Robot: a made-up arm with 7 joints.
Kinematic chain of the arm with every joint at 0, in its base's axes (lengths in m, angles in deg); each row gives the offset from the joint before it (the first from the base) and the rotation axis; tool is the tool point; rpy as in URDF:
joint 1: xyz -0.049 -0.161 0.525 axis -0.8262 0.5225 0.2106
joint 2: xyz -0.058 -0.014 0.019 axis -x
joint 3: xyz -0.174 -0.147 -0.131 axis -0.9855 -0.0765 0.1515
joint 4: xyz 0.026 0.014 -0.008 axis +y
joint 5: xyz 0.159 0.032 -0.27 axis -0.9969 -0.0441 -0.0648
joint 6: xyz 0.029 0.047 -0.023 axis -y
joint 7: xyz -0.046 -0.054 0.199 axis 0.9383 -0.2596 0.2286
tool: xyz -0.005 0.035 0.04 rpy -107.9 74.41 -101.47
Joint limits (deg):
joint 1: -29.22..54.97
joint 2: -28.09..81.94
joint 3: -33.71..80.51
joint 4: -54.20..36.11
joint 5: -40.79..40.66
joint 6: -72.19..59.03
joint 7: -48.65..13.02
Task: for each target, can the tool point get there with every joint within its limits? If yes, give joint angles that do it. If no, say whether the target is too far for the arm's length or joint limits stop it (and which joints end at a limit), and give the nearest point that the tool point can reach.
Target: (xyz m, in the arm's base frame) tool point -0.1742 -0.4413 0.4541
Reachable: yes | joints 6.48 35.19 2.63 -34.69 -23.54 38.04 -0.31
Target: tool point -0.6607 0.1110 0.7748
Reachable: no: joint limits stop it (at a limit: joint 1, joint 2, joint 3, joint 4, joint 5, joint 6) | nearest point -0.4809 -0.1629 0.5402 | short by 0.403 m
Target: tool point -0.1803 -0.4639 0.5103
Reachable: yes | joints -4.20 60.42 15.55 -26.31 -18.86 38.01 -25.38
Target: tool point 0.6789 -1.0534 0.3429
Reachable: no: too far | nearest point 0.1287 -0.6491 0.4827 | short by 0.697 m
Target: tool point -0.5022 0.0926 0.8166
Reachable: no: joint limits stop it (at a limit: joint 1, joint 2, joint 3, joint 4, joint 5) | nearest point -0.4357 -0.1502 0.5459 | short by 0.370 m
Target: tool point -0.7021 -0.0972 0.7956
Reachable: no: joint limits stop it (at a limit: joint 1, joint 2, joint 3, joint 4, joint 5, joint 6, joint 7) | nearest point -0.4805 -0.1732 0.5496 | short by 0.340 m
